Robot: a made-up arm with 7 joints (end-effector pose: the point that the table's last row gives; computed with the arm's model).
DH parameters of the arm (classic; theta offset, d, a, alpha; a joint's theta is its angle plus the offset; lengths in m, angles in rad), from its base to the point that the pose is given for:
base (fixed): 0 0 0 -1.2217
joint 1: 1.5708 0 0 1.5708
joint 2: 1.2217 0 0 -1.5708
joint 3: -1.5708 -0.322 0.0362 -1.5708
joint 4: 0 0 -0.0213 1.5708
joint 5: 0 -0.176 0 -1.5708
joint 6: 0 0 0 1.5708
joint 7: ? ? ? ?
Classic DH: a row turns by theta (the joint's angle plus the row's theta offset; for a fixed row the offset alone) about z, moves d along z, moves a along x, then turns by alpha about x.
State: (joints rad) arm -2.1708 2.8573 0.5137 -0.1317 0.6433 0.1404 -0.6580
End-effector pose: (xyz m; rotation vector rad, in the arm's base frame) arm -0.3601 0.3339 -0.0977 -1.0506 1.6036 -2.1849
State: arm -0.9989 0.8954 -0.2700 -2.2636 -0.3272 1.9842 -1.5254
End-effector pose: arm 0.2806 0.0598 0.0555 1.8280 -0.1625 -1.0971
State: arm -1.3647 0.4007 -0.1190 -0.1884 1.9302 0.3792 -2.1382
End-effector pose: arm 0.4978 0.0377 -0.0450 0.2581 -1.5546 -0.8068
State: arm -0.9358 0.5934 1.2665 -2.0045 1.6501 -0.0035 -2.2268
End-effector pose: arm 0.2072 0.2651 0.0152 1.8807 -2.2351 0.9682
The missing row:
joint 7: 0 0 0 0
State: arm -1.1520 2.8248 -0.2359 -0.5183 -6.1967 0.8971 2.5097
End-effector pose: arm -0.2934 0.2170 0.3368 -0.1698 1.8205 -0.9690
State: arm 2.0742 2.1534 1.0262 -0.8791 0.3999 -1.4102 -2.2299
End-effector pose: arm 0.1671 0.4460 -0.0351 -1.0774 0.4232 2.0136
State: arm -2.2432 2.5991 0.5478 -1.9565 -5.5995 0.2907 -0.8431
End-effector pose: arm -0.3113 0.1451 0.0298 -2.0038 0.7176 -0.7187
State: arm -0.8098 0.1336 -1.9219 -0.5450 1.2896 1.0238 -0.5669
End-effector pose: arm 0.3003 -0.0758 -0.3871 0.2618 0.4293 -1.5042
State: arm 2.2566 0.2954 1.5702 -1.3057 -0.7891 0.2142 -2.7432
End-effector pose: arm -0.3088 0.0821 0.2986 1.5886 -2.1691 1.1320
